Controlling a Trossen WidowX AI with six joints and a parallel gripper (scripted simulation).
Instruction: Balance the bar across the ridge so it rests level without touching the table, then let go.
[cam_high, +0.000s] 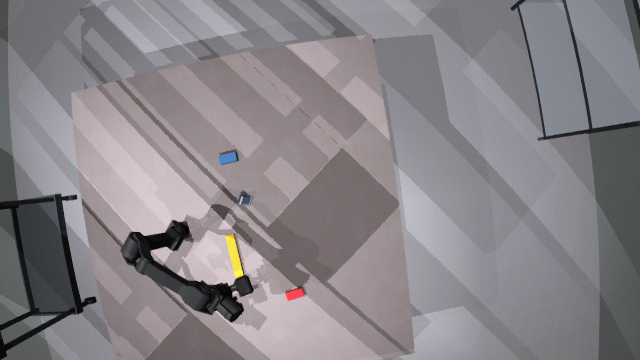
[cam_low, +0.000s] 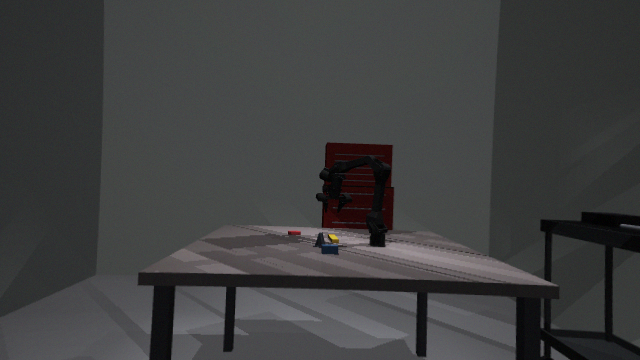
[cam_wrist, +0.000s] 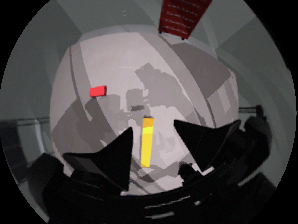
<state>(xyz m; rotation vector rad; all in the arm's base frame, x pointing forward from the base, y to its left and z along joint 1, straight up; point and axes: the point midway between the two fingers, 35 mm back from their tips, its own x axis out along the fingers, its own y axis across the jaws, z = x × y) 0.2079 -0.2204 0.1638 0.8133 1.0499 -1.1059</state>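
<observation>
Right now the yellow bar is 120 mm below my gripper tip, 100 mm to the left of it and 10 mm behind it. Also, from my gripper tip: red block 200 mm ahead, 120 mm below, 70 mm to the right; blue block 480 mm to the left, 110 mm below, 30 mm ahead.
</observation>
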